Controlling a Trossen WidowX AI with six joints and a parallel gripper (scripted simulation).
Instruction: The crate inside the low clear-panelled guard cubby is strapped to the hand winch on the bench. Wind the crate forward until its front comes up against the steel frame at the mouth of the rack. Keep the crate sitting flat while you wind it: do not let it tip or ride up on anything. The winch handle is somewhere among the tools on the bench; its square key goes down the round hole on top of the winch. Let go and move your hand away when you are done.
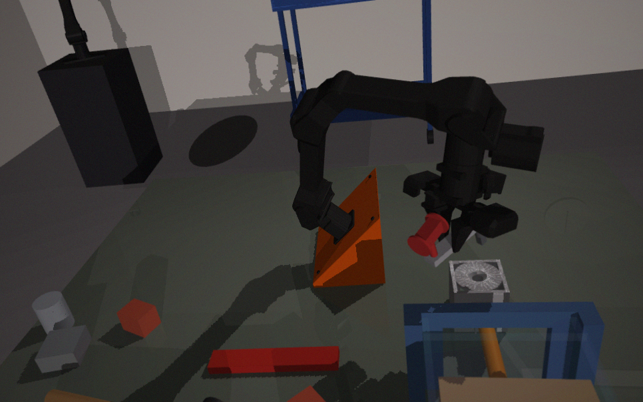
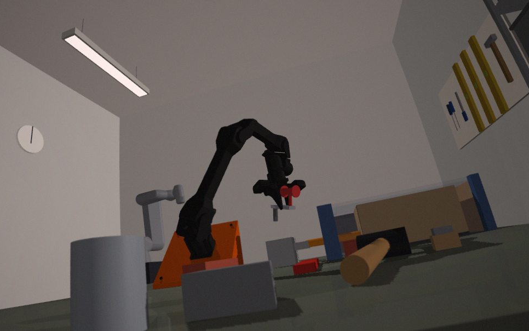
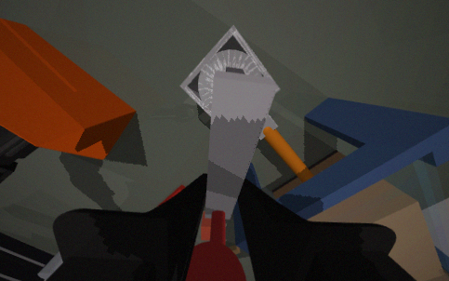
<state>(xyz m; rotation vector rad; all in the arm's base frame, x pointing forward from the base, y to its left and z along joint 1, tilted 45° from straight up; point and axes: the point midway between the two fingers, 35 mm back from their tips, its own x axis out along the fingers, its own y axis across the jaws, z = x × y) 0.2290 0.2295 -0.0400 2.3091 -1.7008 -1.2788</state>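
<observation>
Now: gripper tip 20 mm below the grey crank arm. From my gripper tip the other things lie so: frame 120 mm ahead, 50 mm to the left, 80 mm below; grey winch 50 mm behind, 50 mm to the left, 150 mm below; red knob 30 mm ahead, 30 mm to the right, 40 mm above.
</observation>
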